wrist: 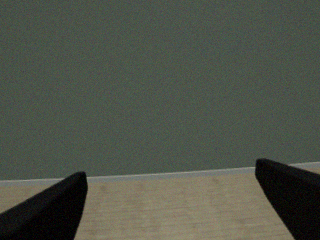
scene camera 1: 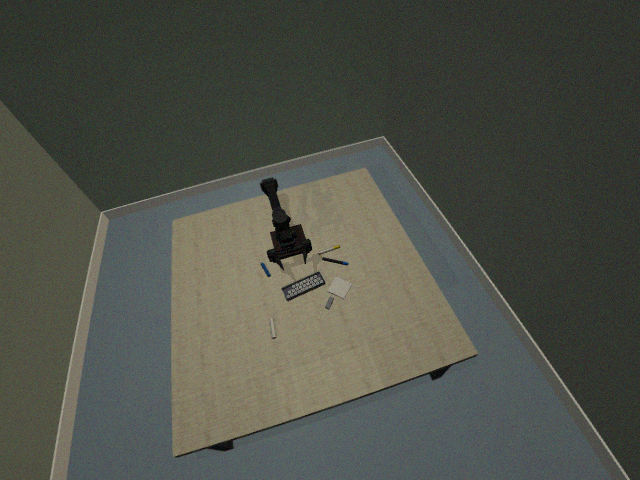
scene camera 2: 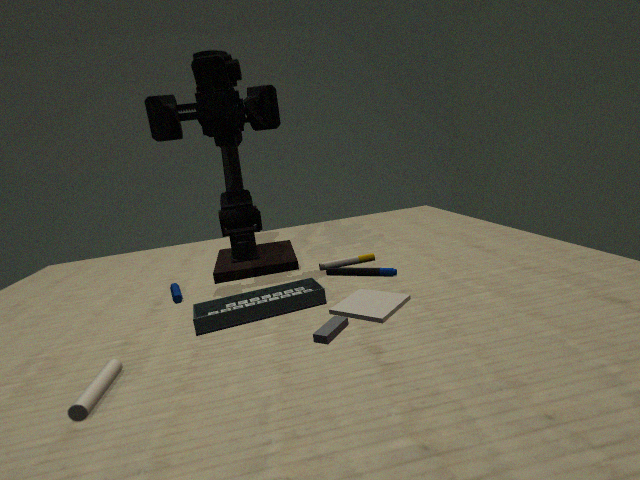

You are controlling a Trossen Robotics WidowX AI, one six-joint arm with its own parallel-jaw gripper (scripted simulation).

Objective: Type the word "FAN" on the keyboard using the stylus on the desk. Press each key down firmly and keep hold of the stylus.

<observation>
My gripper (scene camera 2: 209, 108) is open and holds nothing.
My gripper shows as well in the wrist view (wrist: 173, 173) and in scene camera 1 (scene camera 1: 294, 266).
</observation>
